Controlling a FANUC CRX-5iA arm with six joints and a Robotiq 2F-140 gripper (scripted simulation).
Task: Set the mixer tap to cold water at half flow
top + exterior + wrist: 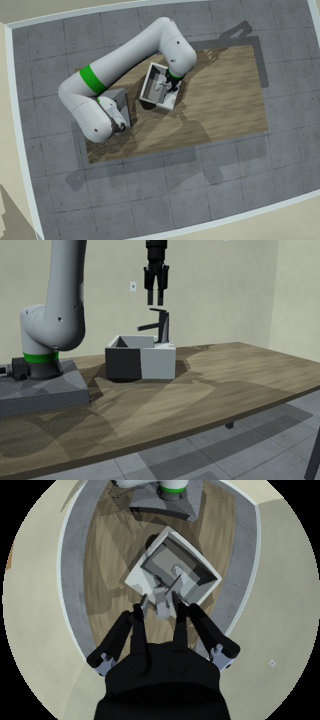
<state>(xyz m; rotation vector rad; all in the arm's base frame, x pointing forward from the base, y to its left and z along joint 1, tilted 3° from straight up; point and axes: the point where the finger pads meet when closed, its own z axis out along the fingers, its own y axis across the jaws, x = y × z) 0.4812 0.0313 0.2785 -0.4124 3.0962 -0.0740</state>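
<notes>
The lever is 50 mm below my hand, 20 mm ahead of it and 10 mm to the left of it. From my hand the other things lie so: basin: 290 mm below, 70 mm to the left, 40 mm behind.
</notes>
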